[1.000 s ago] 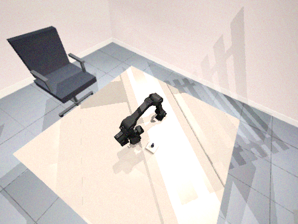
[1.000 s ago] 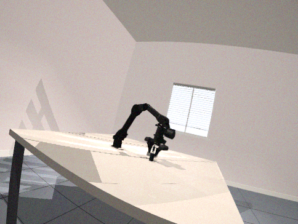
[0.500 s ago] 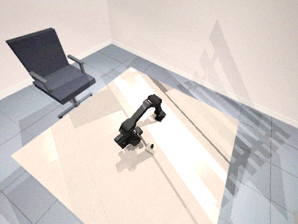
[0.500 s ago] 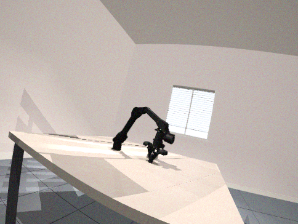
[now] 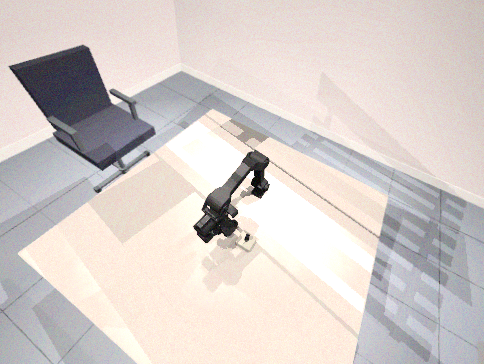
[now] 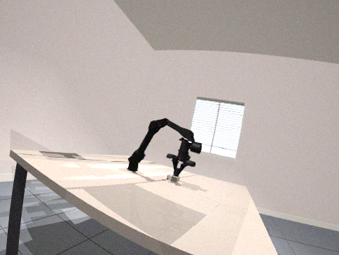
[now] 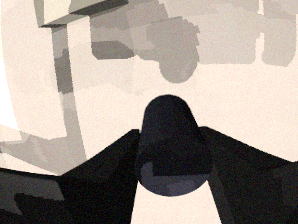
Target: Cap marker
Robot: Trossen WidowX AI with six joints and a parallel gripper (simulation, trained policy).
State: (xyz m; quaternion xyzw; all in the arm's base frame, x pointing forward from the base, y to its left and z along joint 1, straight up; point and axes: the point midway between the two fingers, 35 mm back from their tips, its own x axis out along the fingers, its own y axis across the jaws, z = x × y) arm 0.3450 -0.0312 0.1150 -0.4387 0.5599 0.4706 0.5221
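The pale holder block is 5 cm behind my gripper tip, 12 cm to the left of it and 6 cm below it. Round my gripper tip: dark cap (right at my gripper tip).
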